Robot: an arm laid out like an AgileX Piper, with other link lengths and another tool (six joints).
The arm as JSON. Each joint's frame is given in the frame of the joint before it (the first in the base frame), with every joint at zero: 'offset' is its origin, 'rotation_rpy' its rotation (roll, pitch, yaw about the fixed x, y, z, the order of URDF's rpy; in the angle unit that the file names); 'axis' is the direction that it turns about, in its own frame. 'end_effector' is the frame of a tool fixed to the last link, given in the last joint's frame.
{
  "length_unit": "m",
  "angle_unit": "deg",
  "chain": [
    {
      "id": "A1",
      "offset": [
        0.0,
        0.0,
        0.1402
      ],
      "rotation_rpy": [
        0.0,
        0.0,
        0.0
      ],
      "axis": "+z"
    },
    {
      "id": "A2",
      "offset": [
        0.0,
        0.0,
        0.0
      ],
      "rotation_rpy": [
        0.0,
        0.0,
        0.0
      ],
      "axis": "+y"
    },
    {
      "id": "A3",
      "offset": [
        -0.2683,
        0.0,
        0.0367
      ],
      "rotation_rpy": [
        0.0,
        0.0,
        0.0
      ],
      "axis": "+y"
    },
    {
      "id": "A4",
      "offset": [
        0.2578,
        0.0,
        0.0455
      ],
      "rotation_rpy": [
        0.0,
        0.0,
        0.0
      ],
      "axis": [
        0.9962,
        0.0,
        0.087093
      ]
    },
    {
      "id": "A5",
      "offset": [
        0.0,
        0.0,
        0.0
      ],
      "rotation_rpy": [
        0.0,
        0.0,
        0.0
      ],
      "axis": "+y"
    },
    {
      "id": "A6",
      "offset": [
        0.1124,
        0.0,
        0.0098
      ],
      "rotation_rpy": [
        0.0,
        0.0,
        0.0
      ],
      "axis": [
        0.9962,
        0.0,
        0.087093
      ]
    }
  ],
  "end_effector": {
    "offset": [
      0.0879,
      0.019,
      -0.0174
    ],
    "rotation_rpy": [
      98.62,
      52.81,
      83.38
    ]
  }
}
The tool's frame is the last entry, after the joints.
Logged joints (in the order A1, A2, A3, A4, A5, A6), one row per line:
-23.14 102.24 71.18 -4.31 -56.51 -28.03
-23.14 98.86 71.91 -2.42 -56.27 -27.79
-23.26 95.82 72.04 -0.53 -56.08 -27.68
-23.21 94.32 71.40 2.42 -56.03 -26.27
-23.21 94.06 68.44 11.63 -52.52 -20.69
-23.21 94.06 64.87 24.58 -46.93 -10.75
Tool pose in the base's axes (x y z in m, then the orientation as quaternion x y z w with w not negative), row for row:
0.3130 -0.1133 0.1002 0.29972 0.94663 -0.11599 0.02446
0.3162 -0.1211 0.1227 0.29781 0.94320 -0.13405 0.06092
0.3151 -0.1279 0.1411 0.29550 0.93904 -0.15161 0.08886
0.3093 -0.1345 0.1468 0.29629 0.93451 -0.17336 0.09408
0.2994 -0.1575 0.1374 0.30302 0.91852 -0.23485 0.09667
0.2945 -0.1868 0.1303 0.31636 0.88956 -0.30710 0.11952
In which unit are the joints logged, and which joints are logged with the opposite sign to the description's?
The joints are logged in degrees. Opposite sign: A3, A4, A5.
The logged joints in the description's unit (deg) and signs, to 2 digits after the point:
-23.14 102.24 -71.18 4.31 56.51 -28.03
-23.14 98.86 -71.91 2.42 56.27 -27.79
-23.26 95.82 -72.04 0.53 56.08 -27.68
-23.21 94.32 -71.40 -2.42 56.03 -26.27
-23.21 94.06 -68.44 -11.63 52.52 -20.69
-23.21 94.06 -64.87 -24.58 46.93 -10.75

